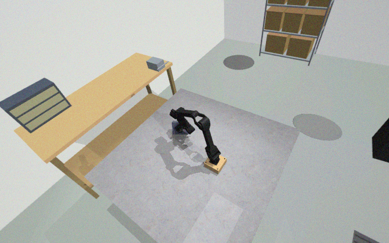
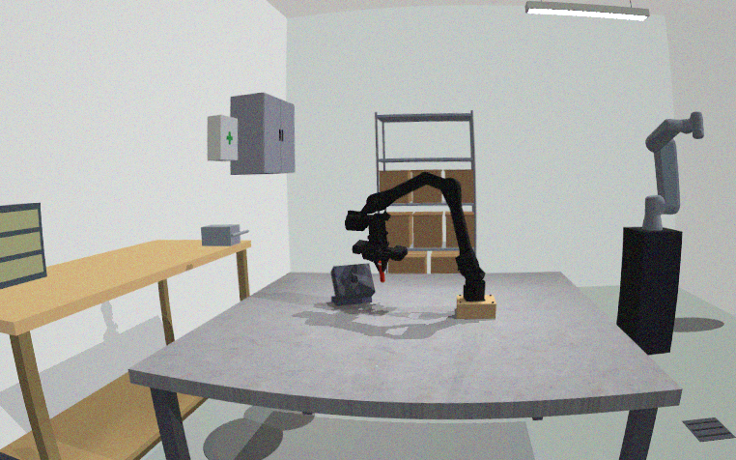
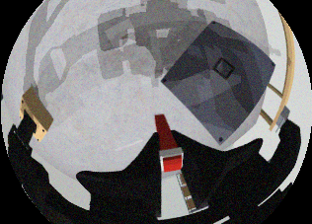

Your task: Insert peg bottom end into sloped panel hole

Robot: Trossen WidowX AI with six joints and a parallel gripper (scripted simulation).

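Right now my gripper tip is 10 cm short of the sloped panel, 1 cm to the left of it and 4 cm above it. Also, from my gripper tip: red peg 1 cm to the left, 2 cm above.
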